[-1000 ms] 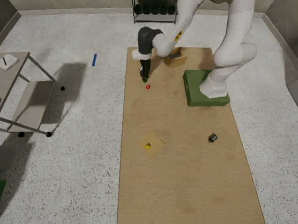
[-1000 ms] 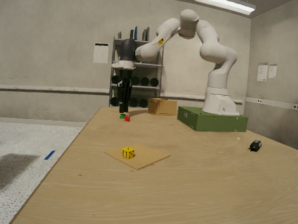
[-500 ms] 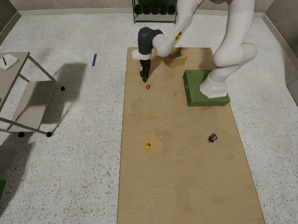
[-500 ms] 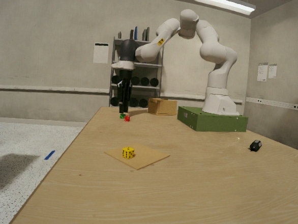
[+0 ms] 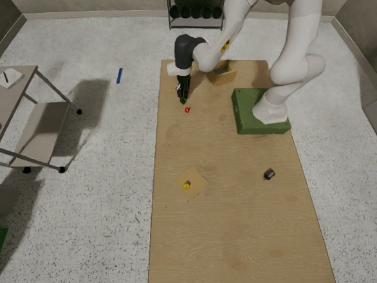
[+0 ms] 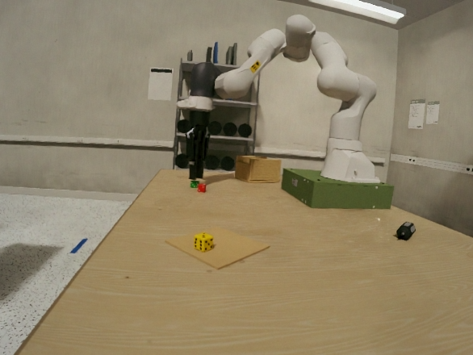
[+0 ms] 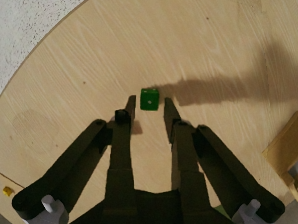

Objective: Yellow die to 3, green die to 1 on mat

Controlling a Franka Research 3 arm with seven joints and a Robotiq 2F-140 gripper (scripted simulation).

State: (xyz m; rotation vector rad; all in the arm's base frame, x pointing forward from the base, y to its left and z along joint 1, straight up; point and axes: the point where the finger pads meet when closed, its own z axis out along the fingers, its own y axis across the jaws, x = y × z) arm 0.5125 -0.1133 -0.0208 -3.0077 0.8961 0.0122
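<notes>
The green die lies 5 cm below my hand. Round my hand: wooden box 28 cm behind, 25 cm to the right, 2 cm below; then tan mat 55 cm to the left, 6 cm below, 6 cm behind; then red die 7 cm to the left, 5 cm below, 2 cm behind.
</notes>
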